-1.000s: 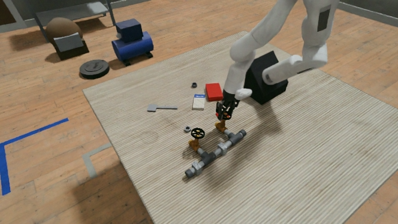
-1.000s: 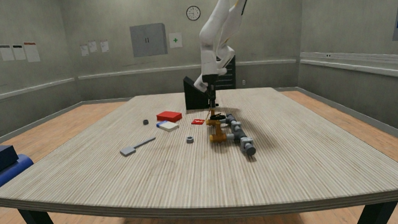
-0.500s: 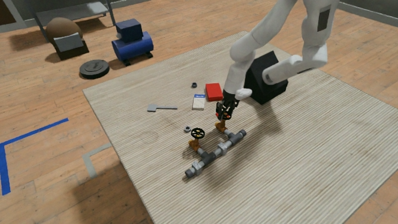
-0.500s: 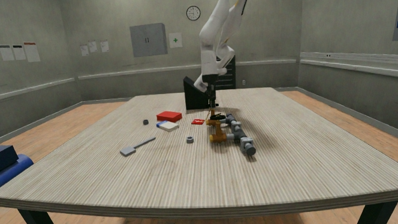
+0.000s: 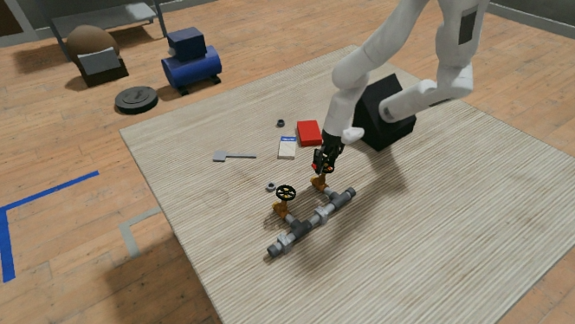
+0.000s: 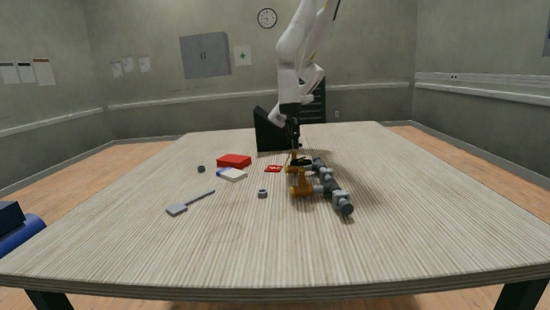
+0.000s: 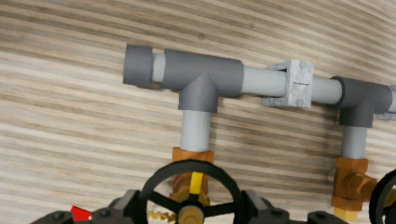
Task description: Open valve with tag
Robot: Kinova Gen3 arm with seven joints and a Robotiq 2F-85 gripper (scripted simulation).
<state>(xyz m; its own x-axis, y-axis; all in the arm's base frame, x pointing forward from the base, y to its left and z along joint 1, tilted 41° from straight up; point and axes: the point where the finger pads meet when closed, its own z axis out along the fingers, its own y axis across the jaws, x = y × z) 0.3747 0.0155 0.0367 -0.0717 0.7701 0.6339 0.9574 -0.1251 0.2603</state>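
Now: the red tag 100 mm below my hand, 80 mm to the right of it and 70 mm behind it. Round my hand: nut: 130 mm ahead, 120 mm to the right, 100 mm below; then red box: 230 mm to the right, 150 mm behind, 90 mm below; then grey flat tool: 340 mm to the right, 150 mm ahead, 100 mm below.
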